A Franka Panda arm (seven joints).
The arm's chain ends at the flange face. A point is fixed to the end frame.
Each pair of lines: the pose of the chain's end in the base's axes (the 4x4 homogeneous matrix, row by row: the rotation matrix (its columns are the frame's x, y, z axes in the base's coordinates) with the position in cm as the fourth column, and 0 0 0 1 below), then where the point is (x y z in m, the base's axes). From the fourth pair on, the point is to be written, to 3 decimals.
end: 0.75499 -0.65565 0.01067 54.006; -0.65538 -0.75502 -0.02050 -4.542; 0.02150 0.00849 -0.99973 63.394; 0 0 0 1
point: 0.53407 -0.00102 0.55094
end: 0.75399 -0.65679 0.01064 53.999; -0.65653 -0.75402 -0.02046 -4.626; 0.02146 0.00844 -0.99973 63.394; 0 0 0 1
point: 0.53407 -0.00185 0.55095
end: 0.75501 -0.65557 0.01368 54.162; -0.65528 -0.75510 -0.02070 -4.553; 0.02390 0.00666 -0.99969 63.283; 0 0 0 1
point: 0.53588 -0.00115 0.54981
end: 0.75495 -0.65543 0.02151 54.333; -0.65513 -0.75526 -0.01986 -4.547; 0.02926 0.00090 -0.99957 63.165; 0 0 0 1
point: 0.538 -0.001 0.549
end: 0.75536 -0.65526 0.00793 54.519; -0.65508 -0.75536 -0.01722 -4.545; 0.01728 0.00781 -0.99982 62.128; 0 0 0 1
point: 0.539 -0.001 0.538
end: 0.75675 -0.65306 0.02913 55.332; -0.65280 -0.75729 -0.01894 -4.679; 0.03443 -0.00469 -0.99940 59.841; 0 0 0 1
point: 0.549 -0.002 0.515
